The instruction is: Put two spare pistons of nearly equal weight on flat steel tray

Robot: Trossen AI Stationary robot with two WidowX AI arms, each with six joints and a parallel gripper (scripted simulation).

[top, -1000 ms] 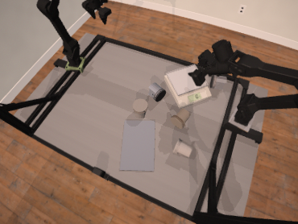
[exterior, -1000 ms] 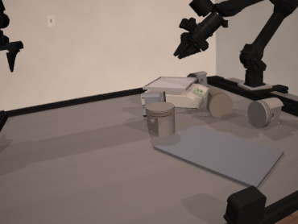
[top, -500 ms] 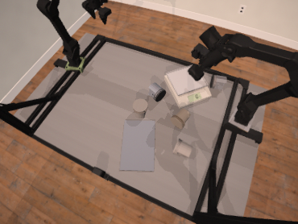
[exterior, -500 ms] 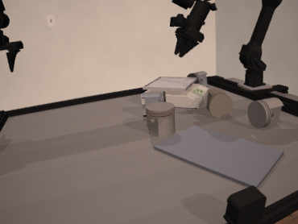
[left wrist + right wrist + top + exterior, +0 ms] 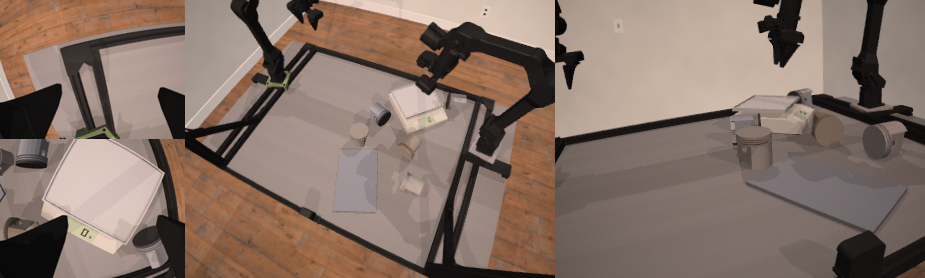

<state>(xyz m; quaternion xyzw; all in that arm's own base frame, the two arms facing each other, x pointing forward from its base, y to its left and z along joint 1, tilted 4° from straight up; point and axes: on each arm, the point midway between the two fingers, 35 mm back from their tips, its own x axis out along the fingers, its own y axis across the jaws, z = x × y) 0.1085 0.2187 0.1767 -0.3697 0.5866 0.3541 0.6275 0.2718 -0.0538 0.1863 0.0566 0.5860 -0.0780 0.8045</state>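
Now: the dark piston 110 mm behind my right hand, 160 mm to the left of it and 160 mm below it. Round my right hand: weighing scale: 30 mm to the left, 160 mm below; then flat steel tray: 380 mm behind, 140 mm to the left, 200 mm below.
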